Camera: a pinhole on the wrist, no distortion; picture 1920 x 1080 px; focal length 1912.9 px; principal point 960.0 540.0 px. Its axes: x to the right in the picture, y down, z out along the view. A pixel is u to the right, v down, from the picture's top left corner.
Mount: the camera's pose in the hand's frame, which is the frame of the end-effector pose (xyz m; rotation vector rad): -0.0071 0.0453 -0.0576 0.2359 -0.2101 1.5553
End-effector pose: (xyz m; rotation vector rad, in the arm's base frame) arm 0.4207 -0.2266 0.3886 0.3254 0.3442 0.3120
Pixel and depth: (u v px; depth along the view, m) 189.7 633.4 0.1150
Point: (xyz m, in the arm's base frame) 0.4332 -0.2690 0.4159
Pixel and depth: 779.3 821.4 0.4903
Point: 0.5400 -0.4775 0.7166
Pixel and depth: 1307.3 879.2 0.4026
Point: 0.4875 -0.3390 0.7216
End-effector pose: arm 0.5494 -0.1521 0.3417 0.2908 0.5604 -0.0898
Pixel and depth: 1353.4 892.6 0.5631
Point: 0.7276 -0.3058 0.8131
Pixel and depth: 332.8 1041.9 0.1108
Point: 0.5367 -0.1832 0.3867
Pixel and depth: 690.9 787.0 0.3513
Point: 0.6292 -0.3268 0.5573
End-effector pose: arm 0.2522 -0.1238 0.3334 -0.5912 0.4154 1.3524
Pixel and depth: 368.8 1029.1 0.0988
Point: 0.2564 -0.1314 0.3766
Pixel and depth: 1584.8 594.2 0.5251
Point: 0.1604 0.1775 0.7202
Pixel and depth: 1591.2 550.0 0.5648
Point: 0.1572 0.2135 0.7453
